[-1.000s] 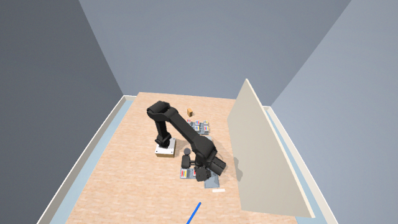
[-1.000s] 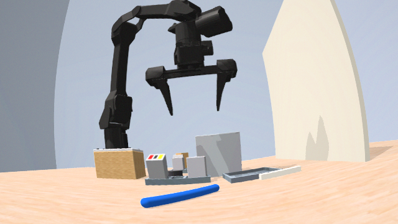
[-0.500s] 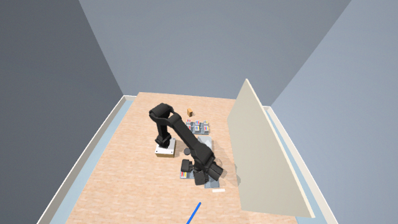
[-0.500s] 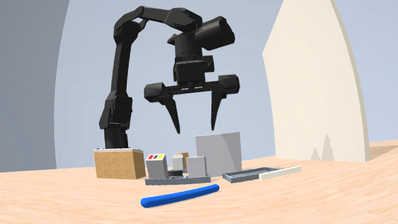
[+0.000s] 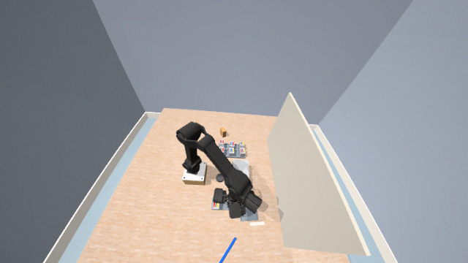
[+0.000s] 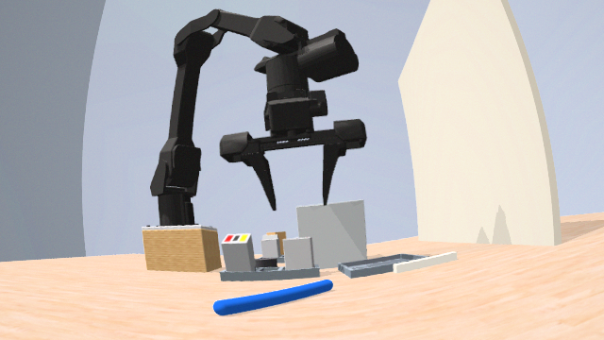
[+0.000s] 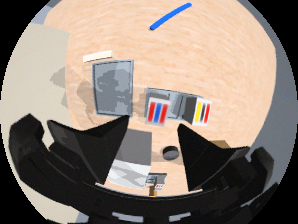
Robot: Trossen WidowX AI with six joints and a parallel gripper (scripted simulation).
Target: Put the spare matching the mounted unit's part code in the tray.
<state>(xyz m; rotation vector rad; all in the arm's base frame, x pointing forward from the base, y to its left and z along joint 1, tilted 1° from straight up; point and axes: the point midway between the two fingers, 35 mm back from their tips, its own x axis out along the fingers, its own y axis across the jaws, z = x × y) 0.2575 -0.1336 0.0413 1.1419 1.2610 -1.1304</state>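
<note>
Right now the rack is 5 cm behind my gripper tip and 8 cm below it. Round my gripper tip: grey tray 10 cm ahead, 9 cm below; then mounted unit 2 cm ahead, 17 cm to the left, 4 cm below; then black disc 10 cm behind, 14 cm to the left, 8 cm below.
</note>
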